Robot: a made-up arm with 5 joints. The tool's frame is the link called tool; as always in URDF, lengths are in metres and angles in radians. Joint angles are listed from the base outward.
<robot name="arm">
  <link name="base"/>
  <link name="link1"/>
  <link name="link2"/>
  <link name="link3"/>
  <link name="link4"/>
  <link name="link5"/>
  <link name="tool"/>
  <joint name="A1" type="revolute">
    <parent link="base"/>
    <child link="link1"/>
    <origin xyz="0.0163 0.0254 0.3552" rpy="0 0 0"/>
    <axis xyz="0 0 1"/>
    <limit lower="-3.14" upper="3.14"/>
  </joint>
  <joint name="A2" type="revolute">
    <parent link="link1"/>
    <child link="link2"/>
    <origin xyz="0.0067 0.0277 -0.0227" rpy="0 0 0"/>
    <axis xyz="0 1 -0.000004"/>
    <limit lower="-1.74" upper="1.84"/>
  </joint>
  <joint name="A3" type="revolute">
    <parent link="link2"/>
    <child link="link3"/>
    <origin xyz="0.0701 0.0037 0.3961" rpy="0 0 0"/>
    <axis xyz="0 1 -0.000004"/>
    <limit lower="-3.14" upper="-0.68"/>
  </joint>
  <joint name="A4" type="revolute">
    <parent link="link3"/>
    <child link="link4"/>
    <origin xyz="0.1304 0.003 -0.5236" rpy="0 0 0"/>
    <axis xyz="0 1 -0.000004"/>
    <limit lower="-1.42" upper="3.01"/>
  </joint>
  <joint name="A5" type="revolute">
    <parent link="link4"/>
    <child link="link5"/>
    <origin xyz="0.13 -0.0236 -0.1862" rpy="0 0 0"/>
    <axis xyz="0 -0.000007 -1"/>
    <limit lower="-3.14" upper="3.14"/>
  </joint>
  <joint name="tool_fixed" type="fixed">
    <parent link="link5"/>
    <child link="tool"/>
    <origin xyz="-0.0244 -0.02 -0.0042" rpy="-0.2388 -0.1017 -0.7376"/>
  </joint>
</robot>
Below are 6 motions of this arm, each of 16 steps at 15 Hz.
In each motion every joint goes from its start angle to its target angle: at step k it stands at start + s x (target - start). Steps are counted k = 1, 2, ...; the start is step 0. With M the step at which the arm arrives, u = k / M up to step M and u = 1 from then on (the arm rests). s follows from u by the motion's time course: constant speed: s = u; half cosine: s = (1 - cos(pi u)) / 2; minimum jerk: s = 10 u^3 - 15 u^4 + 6 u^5.
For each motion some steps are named. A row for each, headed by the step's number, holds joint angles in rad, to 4 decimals.
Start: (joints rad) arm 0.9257 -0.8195 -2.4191 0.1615 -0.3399
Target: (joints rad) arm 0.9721 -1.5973 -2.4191 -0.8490 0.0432
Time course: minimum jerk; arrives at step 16
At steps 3, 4, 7, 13, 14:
3: 0.9280 -0.8574 -2.4191 0.1122 -0.3212
4: 0.9305 -0.9000 -2.4191 0.0569 -0.3002
7: 0.9435 -1.1182 -2.4191 -0.2266 -0.1928
13: 0.9698 -1.5594 -2.4191 -0.7997 0.0245
14: 0.9714 -1.5848 -2.4191 -0.8328 0.0371

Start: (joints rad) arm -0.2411 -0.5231 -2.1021 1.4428 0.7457
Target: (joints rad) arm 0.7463 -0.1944 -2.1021 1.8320 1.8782
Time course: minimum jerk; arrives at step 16
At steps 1, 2, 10, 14, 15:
1: -0.2389 -0.5224 -2.1021 1.4437 0.7482
2: -0.2253 -0.5178 -2.1021 1.4490 0.7639
10: 0.4746 -0.2849 -2.1021 1.7249 1.5665
14: 0.7305 -0.1997 -2.1021 1.8258 1.8600
15: 0.7441 -0.1951 -2.1021 1.8311 1.8757

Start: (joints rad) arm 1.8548 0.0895 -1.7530 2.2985 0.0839
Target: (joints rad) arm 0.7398 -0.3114 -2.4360 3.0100 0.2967
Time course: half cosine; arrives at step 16
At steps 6, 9, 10, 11, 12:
6: 1.5106 -0.0342 -1.9638 2.5181 0.1496
9: 1.1885 -0.1501 -2.1611 2.7237 0.2111
10: 1.0840 -0.1877 -2.2252 2.7904 0.2310
11: 0.9876 -0.2223 -2.2842 2.8519 0.2494
12: 0.9031 -0.2527 -2.3360 2.9058 0.2655

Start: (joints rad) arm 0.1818 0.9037 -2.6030 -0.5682 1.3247
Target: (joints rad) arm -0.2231 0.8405 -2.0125 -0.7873 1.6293
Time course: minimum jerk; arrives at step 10
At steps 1, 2, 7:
1: 0.1783 0.9032 -2.5979 -0.5701 1.3273
2: 0.1583 0.9000 -2.5688 -0.5809 1.3423
7: -0.1571 0.8508 -2.1088 -0.7516 1.5796

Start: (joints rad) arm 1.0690 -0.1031 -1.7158 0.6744 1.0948
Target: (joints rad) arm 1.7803 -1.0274 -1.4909 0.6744 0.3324
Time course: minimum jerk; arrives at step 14
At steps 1, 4, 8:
1: 1.0713 -0.1061 -1.7151 0.6744 1.0923
4: 1.1719 -0.2368 -1.6833 0.6744 0.9845
8: 1.5186 -0.6874 -1.5736 0.6744 0.6129

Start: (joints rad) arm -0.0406 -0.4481 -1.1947 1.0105 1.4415
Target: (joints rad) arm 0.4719 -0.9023 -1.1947 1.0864 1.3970
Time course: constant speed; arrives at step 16
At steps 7, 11, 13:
7: 0.1836 -0.6468 -1.1947 1.0437 1.4220
11: 0.3117 -0.7604 -1.1947 1.0627 1.4109
13: 0.3758 -0.8171 -1.1947 1.0722 1.4053

